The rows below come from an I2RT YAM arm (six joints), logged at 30 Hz.
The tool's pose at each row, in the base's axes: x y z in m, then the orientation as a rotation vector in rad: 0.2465, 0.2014, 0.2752, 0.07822, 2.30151, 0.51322; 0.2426, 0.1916, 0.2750, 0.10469, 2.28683, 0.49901; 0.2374, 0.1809, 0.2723, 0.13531, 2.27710, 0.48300; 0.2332, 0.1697, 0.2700, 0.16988, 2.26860, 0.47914; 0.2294, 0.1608, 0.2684, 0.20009, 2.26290, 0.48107; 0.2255, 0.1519, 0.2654, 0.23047, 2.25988, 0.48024
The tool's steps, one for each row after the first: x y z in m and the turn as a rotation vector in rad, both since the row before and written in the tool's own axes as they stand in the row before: 0.0008, -0.0087, -0.0059, 0.01531, -0.02010, 0.01238; 0.0030, -0.0105, -0.0055, 0.01888, -0.01588, 0.01545; 0.0017, -0.0110, -0.0050, 0.01194, -0.01260, 0.02268; 0.0013, -0.0087, -0.0044, 0.00712, -0.00804, 0.02189; 0.0021, -0.0093, -0.0035, 0.00968, -0.00576, 0.02134
